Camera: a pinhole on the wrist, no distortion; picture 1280 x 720 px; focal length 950.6 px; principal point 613.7 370.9 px. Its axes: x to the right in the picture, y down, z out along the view. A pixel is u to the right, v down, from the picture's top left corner.
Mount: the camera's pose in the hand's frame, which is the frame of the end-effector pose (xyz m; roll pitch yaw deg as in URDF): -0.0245 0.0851 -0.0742 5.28 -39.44 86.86
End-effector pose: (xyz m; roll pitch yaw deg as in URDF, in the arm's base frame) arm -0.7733 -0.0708 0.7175 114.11 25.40 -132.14
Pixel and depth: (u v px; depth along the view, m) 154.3 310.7 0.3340
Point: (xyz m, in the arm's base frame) -0.6802 -0.0143 0.4770
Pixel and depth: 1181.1 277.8 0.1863
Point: -0.8858 0.0250 0.7057
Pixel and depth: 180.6 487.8 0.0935
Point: -0.7335 -0.0702 0.7359
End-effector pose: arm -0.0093 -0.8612 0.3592 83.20 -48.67 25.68
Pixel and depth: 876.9 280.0 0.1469
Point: -0.0039 -0.9257 0.3790
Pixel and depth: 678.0 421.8 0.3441
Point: 0.1338 -1.0352 0.2825
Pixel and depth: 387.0 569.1 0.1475
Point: -0.0052 -0.8850 0.3008
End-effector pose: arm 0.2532 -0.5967 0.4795 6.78 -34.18 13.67
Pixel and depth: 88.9 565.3 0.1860
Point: 0.2385 -0.7162 0.4421
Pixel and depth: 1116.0 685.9 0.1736
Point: 0.1224 -0.5972 0.5456
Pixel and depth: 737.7 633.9 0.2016
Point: 0.1537 -0.6569 0.5227
